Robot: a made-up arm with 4 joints. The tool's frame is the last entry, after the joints. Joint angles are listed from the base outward. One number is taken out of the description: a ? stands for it. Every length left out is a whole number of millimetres.
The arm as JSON. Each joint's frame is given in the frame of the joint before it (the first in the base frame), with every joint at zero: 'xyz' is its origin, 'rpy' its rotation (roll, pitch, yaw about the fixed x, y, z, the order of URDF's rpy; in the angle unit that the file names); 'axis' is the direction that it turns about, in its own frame. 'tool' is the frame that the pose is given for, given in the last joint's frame.
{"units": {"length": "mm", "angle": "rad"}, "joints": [
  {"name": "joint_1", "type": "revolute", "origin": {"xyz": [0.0, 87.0, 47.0], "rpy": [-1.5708, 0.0, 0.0]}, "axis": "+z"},
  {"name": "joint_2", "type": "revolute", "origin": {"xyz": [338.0, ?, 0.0], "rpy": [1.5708, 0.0, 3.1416]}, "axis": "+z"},
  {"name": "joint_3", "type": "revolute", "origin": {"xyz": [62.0, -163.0, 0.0], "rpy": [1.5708, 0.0, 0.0]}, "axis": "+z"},
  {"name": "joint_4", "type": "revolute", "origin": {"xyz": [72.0, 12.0, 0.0], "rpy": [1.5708, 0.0, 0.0]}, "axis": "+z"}
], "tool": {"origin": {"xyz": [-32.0, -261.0, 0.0], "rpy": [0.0, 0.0, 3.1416]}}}
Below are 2 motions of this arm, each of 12 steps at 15 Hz.
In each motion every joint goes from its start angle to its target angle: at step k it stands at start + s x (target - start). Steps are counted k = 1, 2, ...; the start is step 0. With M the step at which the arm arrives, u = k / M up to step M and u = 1 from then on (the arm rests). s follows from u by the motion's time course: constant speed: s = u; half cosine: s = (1 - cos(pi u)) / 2; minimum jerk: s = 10 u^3 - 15 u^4 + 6 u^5.
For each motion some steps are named. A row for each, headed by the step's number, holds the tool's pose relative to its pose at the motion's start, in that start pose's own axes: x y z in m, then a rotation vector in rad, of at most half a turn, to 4 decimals.
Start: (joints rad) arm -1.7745 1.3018 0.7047 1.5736
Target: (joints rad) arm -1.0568 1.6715 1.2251 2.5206
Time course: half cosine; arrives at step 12
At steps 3, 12:
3: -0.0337 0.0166 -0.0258 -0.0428 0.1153 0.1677
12: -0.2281 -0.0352 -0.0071 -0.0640 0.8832 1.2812

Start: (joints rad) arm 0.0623 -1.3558 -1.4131 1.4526
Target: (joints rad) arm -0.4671 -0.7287 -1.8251 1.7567
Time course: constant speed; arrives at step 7
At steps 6, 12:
6: 0.1767 0.1867 0.0057 0.1192 -0.5334 -0.1419
12: 0.2072 0.2084 -0.0046 0.0981 -0.6313 -0.1397

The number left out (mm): -118.0
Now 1 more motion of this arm.
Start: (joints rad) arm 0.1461 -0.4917 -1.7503 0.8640
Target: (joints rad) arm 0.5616 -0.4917 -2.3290 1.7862
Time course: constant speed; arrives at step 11
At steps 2, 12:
2: -0.0397 -0.0241 0.0589 0.1350 0.1071 0.2020
12: -0.0699 -0.3276 0.3182 0.9361 0.3337 1.0296

